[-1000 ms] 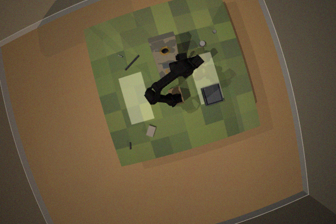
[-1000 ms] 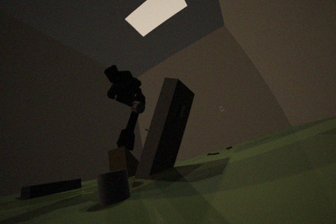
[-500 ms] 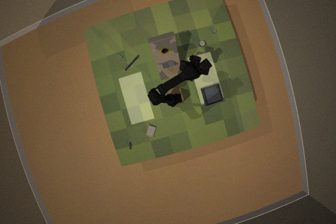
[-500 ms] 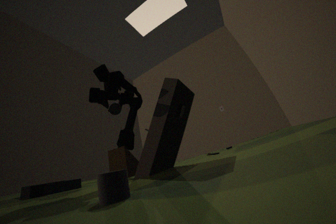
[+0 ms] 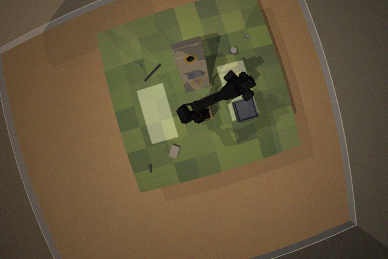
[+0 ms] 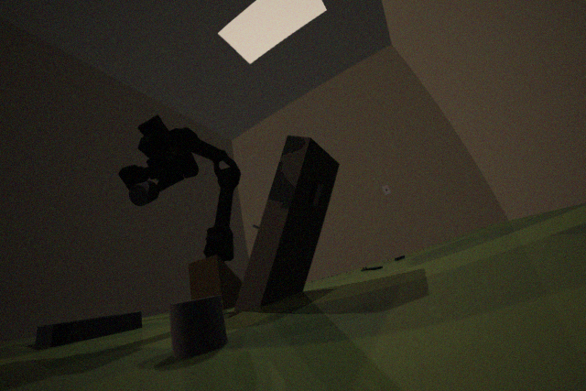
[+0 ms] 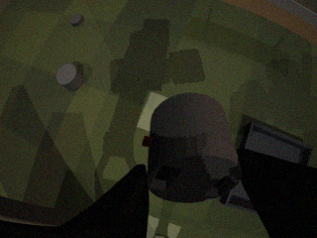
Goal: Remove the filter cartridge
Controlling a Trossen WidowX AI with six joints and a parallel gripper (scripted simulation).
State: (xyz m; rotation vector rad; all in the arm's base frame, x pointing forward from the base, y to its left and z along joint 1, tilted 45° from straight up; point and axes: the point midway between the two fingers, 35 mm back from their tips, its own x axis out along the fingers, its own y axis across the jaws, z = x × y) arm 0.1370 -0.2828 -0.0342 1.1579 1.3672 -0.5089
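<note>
My gripper tip is 25 cm above the dark grey tray, 18 cm past it and 5 cm to the left of it. The rest, counted from my gripper tip: service panel: 25 cm to the left, 18 cm ahead, 10 cm below; then small pale box: 52 cm to the left, 35 cm behind, 25 cm below; then grey round filter cartridge: right at my gripper tip.
</note>
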